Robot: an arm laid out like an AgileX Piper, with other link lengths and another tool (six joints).
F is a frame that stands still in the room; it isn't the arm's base.
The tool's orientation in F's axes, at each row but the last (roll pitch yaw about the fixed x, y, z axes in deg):
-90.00, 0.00, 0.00
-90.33, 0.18, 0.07
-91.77, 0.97, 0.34
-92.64, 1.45, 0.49
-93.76, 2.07, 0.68
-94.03, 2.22, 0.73
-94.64, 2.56, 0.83
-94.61, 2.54, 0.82
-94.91, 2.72, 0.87
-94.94, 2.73, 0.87
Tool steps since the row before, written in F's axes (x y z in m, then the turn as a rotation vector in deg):
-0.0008, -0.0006, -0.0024, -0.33, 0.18, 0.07
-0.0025, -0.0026, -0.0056, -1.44, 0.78, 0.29
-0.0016, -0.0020, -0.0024, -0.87, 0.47, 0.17
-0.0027, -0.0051, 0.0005, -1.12, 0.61, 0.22
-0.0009, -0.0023, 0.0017, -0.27, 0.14, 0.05
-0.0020, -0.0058, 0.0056, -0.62, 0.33, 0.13
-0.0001, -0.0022, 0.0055, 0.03, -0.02, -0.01
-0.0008, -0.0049, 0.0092, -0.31, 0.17, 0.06
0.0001, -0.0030, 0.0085, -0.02, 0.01, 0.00
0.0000, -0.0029, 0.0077, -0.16, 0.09, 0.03
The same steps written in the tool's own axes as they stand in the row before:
-0.0008, 0.0024, -0.0006, -0.33, -0.07, 0.18
-0.0025, 0.0056, -0.0026, -1.44, -0.29, 0.78
-0.0016, 0.0025, -0.0019, -0.87, -0.17, 0.47
-0.0028, -0.0002, -0.0051, -1.12, -0.22, 0.61
-0.0010, -0.0015, -0.0024, -0.27, -0.05, 0.14
-0.0023, -0.0051, -0.0061, -0.62, -0.13, 0.33
-0.0004, -0.0053, -0.0026, 0.03, 0.01, -0.02
-0.0013, -0.0087, -0.0056, -0.31, -0.06, 0.17
-0.0003, -0.0082, -0.0037, -0.02, 0.00, 0.01
-0.0004, -0.0074, -0.0036, -0.16, -0.03, 0.09

